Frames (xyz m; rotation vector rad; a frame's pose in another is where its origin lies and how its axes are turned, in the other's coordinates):
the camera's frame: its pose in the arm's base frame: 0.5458 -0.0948 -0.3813 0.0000 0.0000 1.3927
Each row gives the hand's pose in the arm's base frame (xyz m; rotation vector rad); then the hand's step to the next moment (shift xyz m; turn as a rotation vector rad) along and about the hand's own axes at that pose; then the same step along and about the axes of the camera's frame.
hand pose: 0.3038 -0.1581 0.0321 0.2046 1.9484 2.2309
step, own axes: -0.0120 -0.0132 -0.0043 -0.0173 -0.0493 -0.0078
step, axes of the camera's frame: -0.0030 -0.0120 -0.0135 -0.0018 -0.0177 -0.0497
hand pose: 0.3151 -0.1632 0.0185 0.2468 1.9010 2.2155
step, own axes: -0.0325 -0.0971 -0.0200 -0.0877 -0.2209 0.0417
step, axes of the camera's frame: -0.0079 -0.0329 -0.0987 0.0665 -0.0965 -0.2110
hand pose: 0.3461 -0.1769 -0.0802 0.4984 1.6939 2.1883
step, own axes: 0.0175 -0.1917 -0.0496 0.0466 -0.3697 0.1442
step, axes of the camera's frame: 0.0061 0.0316 -0.1962 0.2371 0.0001 -0.3216
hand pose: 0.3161 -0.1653 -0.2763 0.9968 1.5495 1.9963
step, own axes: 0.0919 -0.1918 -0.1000 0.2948 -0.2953 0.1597
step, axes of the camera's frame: 0.0270 0.1611 -0.1690 0.3722 0.1701 -0.1793
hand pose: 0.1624 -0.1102 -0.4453 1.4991 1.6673 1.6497
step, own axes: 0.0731 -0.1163 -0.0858 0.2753 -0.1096 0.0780
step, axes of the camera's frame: 0.0194 0.1528 -0.0500 0.2749 0.1352 -0.0036
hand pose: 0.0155 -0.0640 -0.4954 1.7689 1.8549 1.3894
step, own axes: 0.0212 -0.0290 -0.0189 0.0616 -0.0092 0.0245
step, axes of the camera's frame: 0.0078 0.0398 -0.0023 0.0648 0.0155 0.0067
